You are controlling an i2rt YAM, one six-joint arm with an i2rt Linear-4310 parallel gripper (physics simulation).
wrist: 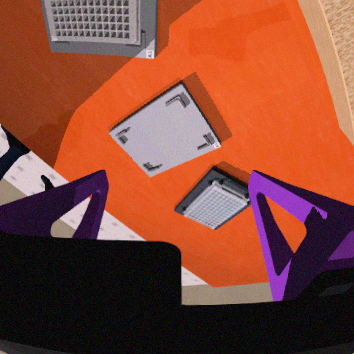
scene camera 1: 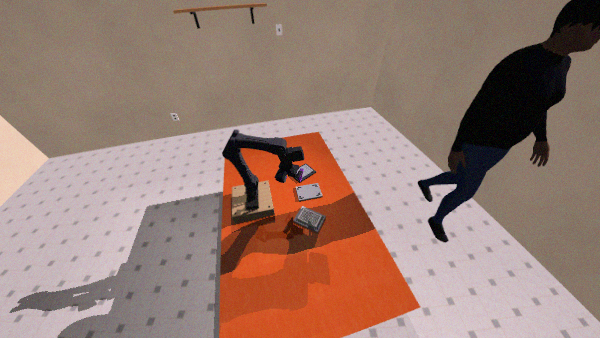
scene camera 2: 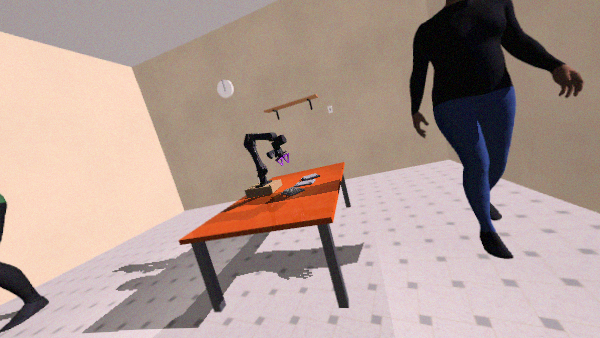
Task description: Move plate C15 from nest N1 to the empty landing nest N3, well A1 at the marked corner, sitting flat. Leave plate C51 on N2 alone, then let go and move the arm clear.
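My gripper is open and empty, with its purple fingers high above the table near the far nest. The empty landing nest N3 is a light grey plate with corner brackets, in the middle of the row; a small white label marks one corner. A gridded well plate sits on the near nest, whose A1 label shows in the wrist view. Another well plate sits on the dark far nest. I cannot read which is C15 or C51.
The arm stands on a wooden base block beside the nests on the orange table. Shadows cross the near nest. A person in black is beyond the table's right side; another person's leg shows at left.
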